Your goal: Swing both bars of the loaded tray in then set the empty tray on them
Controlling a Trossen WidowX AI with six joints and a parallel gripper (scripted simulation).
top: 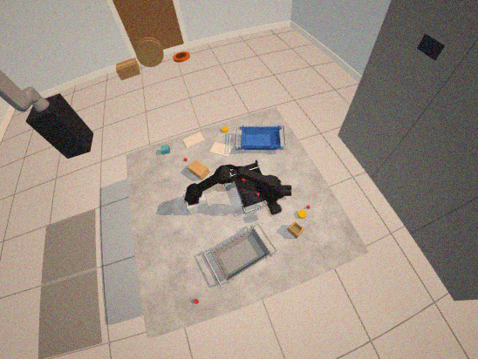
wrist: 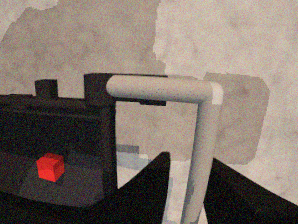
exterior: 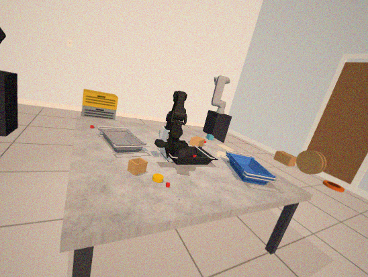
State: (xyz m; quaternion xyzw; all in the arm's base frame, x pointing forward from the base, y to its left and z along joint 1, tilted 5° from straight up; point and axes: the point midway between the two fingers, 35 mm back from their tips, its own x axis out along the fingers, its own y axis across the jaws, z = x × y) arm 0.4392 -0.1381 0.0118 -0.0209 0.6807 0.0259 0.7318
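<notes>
My gripper tip is 240 mm to the left of the grey tray, 240 mm past it and 10 mm below it. Also, from my gripper tip: tan box (190 mm to the right, 90 mm ahead, 20 mm below); then red block (230 mm ahead, 80 mm to the right, 30 mm below); then tan block (390 mm to the left, 380 mm behind, 10 mm below).
</notes>
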